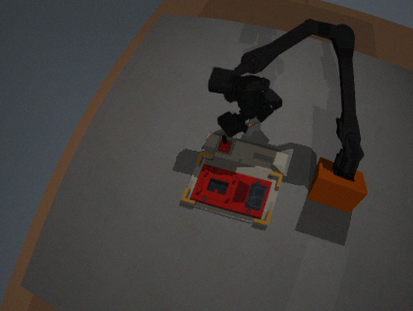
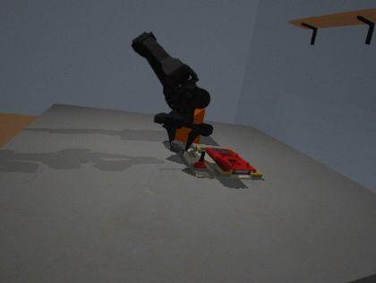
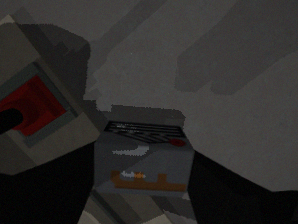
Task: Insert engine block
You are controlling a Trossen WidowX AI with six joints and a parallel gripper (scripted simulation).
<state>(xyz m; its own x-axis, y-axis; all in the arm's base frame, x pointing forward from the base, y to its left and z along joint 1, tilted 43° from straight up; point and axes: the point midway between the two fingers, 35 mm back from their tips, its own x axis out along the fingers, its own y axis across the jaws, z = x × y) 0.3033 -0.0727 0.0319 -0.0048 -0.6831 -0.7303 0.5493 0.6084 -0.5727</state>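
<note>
The stand is 70 mm to the left of my gripper tip, 60 mm ahead of it and 10 mm below it. Round my gripper tip: grey engine block right at my gripper tip.
</note>
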